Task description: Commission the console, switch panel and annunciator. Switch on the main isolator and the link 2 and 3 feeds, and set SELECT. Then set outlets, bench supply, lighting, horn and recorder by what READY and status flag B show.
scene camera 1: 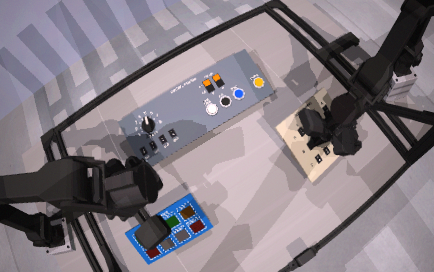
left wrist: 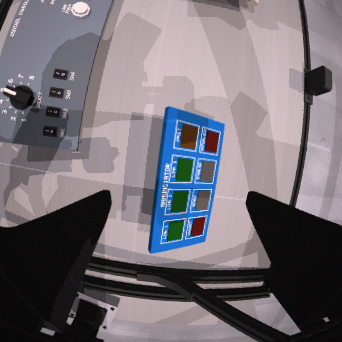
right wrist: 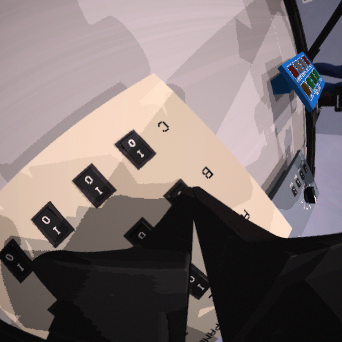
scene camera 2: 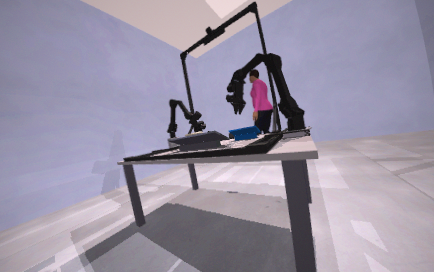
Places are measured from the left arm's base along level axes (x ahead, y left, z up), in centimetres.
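Pixels of known places: left gripper, fingertip midpoint: [scene camera 1: 152, 207] [left wrist: 179, 197] [scene camera 2: 237, 114]; right gripper, fingertip midpoint: [scene camera 1: 309, 146] [right wrist: 191, 193]; left arm's base, origin of the base link: [scene camera 1: 55, 236] [left wrist: 90, 311] [right wrist: 318, 98] [scene camera 2: 297, 129]; right arm's base, origin of the base link: [scene camera 1: 399, 67] [scene camera 2: 173, 137].
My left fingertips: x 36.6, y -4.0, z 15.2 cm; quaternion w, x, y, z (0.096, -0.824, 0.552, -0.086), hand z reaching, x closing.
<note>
For each thing: its top centre in the pictures, then the offset to it from my left fingertips. "pt": a spot on its surface instead.
- grey console, surface spot: [scene camera 1: 185, 112] [scene camera 2: 200, 138] pt dz -11.5, dx +12.3, dy +25.7 cm
- SELECT knob, middle of its top: [left wrist: 9, 92] [scene camera 1: 145, 121] [right wrist: 317, 196] dz -7.9, dx +2.0, dy +24.9 cm
- blue annunciator, middle of its top: [left wrist: 182, 188] [scene camera 1: 162, 225] [right wrist: 318, 79] [scene camera 2: 243, 127] dz -9.8, dx -1.0, dy -1.9 cm
- row B switch, middle of its top: [right wrist: 187, 200] dz -10.0, dx +38.8, dy +5.1 cm
The grey console [scene camera 1: 185, 112] [scene camera 2: 200, 141] has a SELECT knob [scene camera 1: 147, 125] [left wrist: 19, 97] pointing between 4 and 6, and two status flags [scene camera 1: 212, 80] with orange upper parts. The blue annunciator [scene camera 1: 182, 235] [left wrist: 187, 180] [right wrist: 303, 80] shows green LINK tiles, grey READY and ENABLED tiles, a brown FAULT tile and dark red tiles. The cream switch panel [scene camera 1: 295, 142] [right wrist: 150, 95] carries rocker switches. My right gripper [right wrist: 191, 193] is shut and empty, tips at the row B switch [right wrist: 176, 190] nearest the letter; it hides other switches. My left gripper [scene camera 2: 239, 112] [left wrist: 179, 197] is open, above the annunciator.
White, black, blue and yellow buttons sit at the right part of the console in scene camera 1. A black frame [scene camera 1: 165, 62] runs around the table. A person in pink [scene camera 2: 260, 95] stands behind the table in scene camera 2.
</note>
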